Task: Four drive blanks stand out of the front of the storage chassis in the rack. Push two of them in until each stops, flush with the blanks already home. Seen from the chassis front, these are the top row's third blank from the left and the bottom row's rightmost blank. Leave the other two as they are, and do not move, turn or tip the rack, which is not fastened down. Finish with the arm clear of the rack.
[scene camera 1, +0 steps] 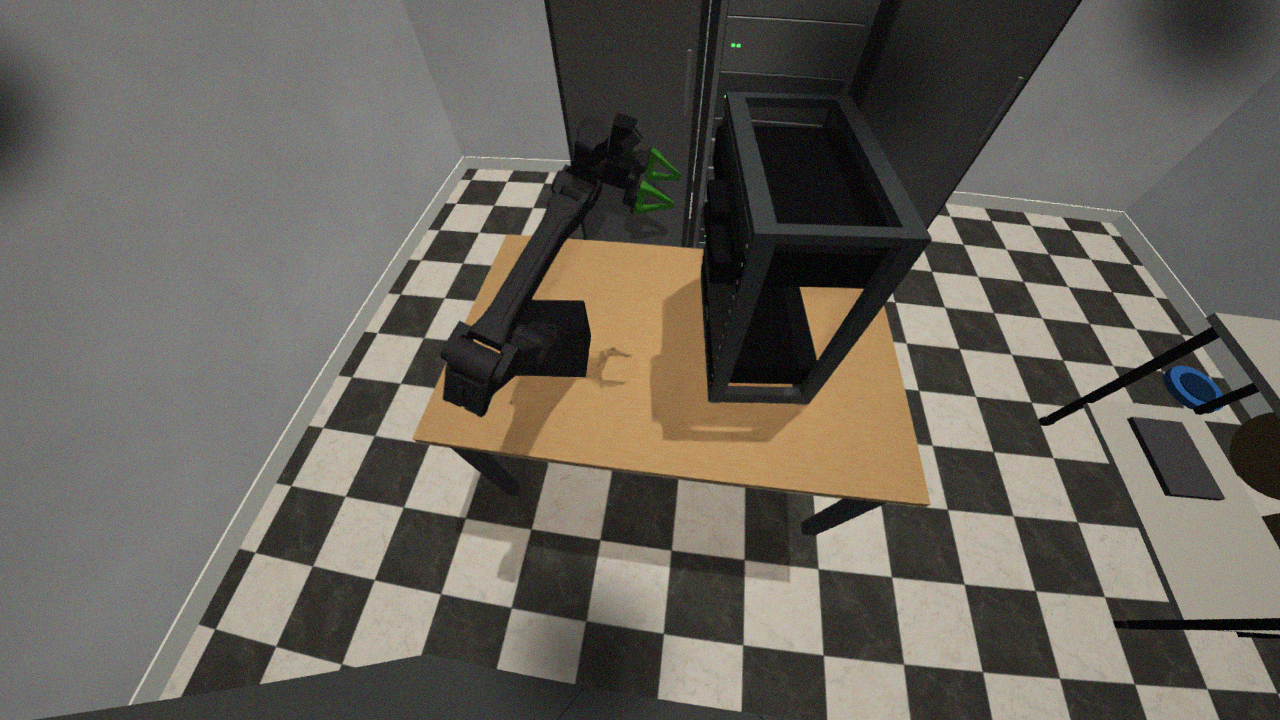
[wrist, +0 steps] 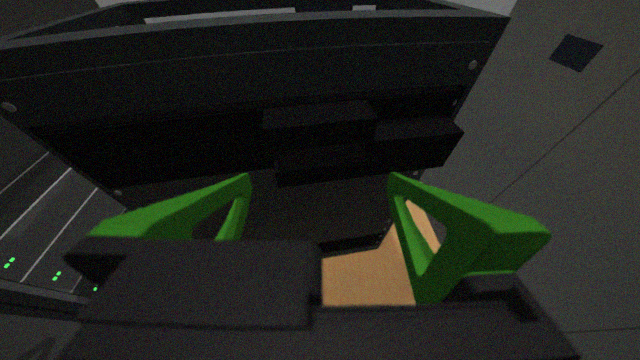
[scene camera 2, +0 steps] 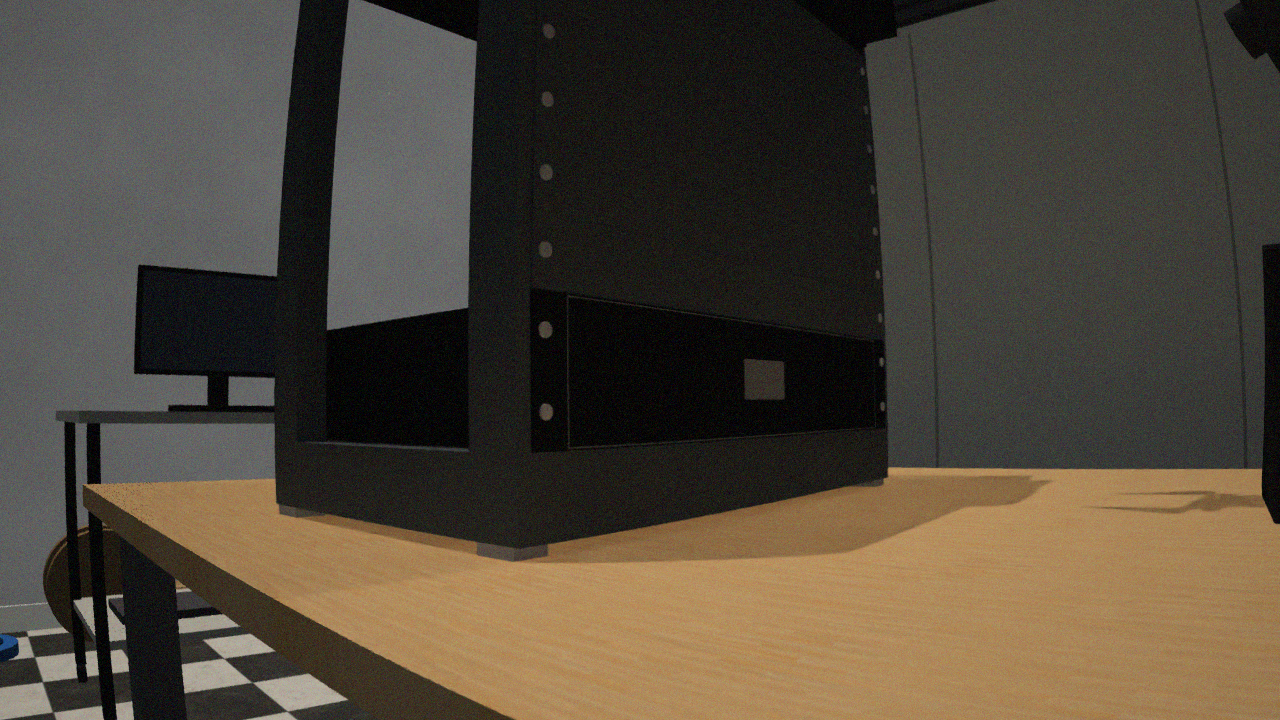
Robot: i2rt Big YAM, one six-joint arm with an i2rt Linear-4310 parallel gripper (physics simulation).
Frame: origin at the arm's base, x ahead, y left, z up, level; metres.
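Seen in the pictures: gripper, fingertip midpoint: (scene camera 1: 677, 190) (wrist: 319, 180); arm's base, origin of the base link: (scene camera 1: 543, 342).
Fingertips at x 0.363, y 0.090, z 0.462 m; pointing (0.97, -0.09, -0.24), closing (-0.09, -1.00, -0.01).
Offsets run from my fingertips to a thing's top centre. "pt": to the spot under its first point. Level surfaces: height alone.
The black rack (scene camera 1: 841, 238) (scene camera 2: 501, 268) (wrist: 250, 30) stands upright on the table. The storage chassis {pt dy +0.150, dx +0.092, dz -0.030 m} (wrist: 175, 145) is a very dark band across its front. In the wrist view the top row's third blank {dy -0.005, dx +0.127, dz +0.001 m} (wrist: 320, 115) stands out. A blank {dy -0.005, dx +0.127, dz -0.056 m} (wrist: 320, 162) below it also stands out. At the right end a dark block {pt dy -0.119, dx +0.083, dz -0.028 m} (wrist: 417, 131) stands out; shadow hides how its rows divide. Dark blocks {pt dy -0.114, dx +0.097, dz -0.028 m} (scene camera 1: 723, 241) also jut from the front in scene camera 1. My gripper (scene camera 1: 674, 191) (wrist: 319, 180) is open and empty, in front of the rack and apart from it.
The wooden table {dz -0.544 m} (scene camera 1: 572, 429) (scene camera 2: 895, 626) carries the rack and the black arm base block (scene camera 1: 563, 340). A tall dark cabinet with green lights (scene camera 1: 792, 44) stands behind. A panel with a light label {dy +0.049, dx +0.119, dz -0.397 m} (scene camera 2: 657, 376) sits low in the rack. A side desk (scene camera 1: 1154, 537) stands at the right.
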